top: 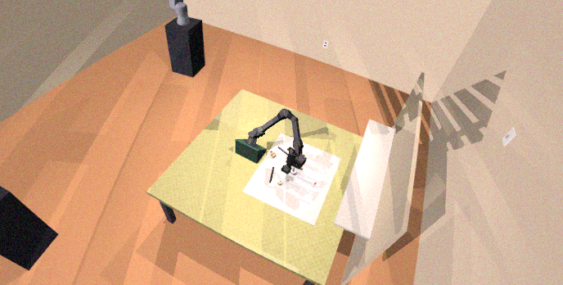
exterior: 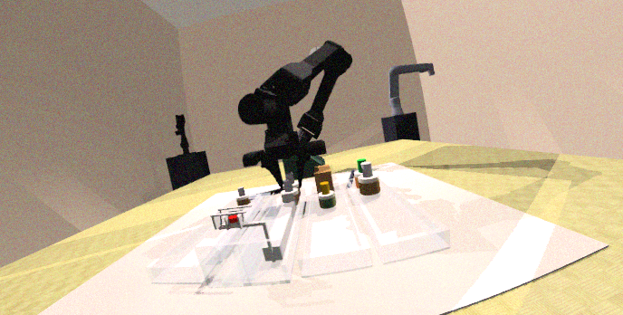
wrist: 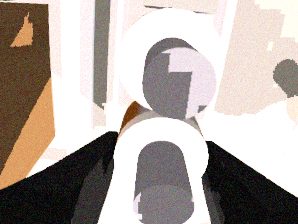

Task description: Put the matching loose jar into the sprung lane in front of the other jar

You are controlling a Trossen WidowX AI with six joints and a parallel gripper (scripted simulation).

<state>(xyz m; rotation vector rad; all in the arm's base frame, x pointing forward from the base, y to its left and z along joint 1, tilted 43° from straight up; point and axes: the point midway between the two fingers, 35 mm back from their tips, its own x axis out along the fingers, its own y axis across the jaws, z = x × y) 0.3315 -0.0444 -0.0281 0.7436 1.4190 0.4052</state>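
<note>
Now: gripper tip 70 mm to the right of the brown box and 30 mm short of it. Round my gripper tip: red block: 210 mm ahead, 70 mm to the right, 40 mm above.
</note>
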